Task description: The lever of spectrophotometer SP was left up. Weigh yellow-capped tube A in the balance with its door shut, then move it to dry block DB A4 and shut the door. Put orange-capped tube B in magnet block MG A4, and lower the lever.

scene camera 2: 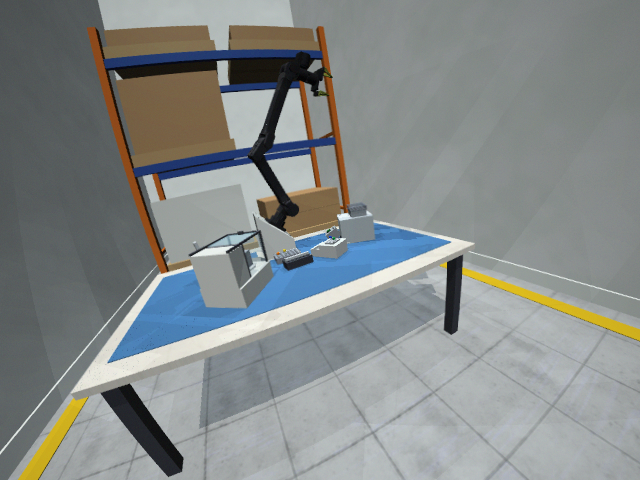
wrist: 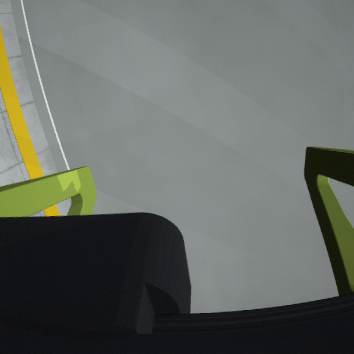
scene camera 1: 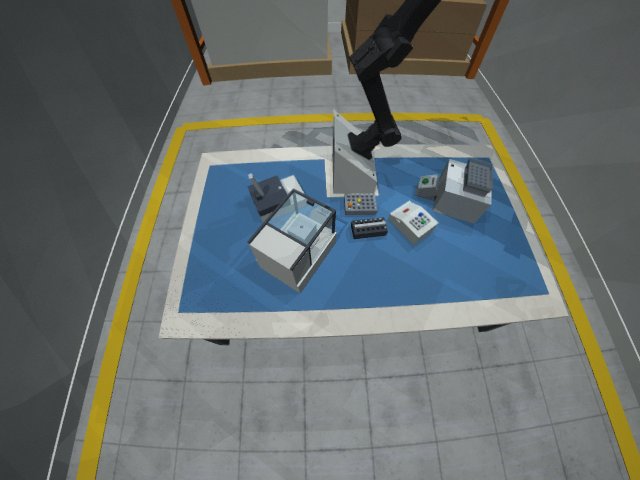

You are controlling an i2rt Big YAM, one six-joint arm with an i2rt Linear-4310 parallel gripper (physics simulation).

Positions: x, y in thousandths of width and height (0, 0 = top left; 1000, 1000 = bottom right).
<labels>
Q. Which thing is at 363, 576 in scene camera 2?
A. A glass-box balance.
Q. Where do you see a glass-box balance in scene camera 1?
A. At 452, 543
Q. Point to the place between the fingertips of the gripper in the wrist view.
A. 558, 479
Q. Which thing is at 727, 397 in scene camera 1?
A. A grey block device.
</labels>
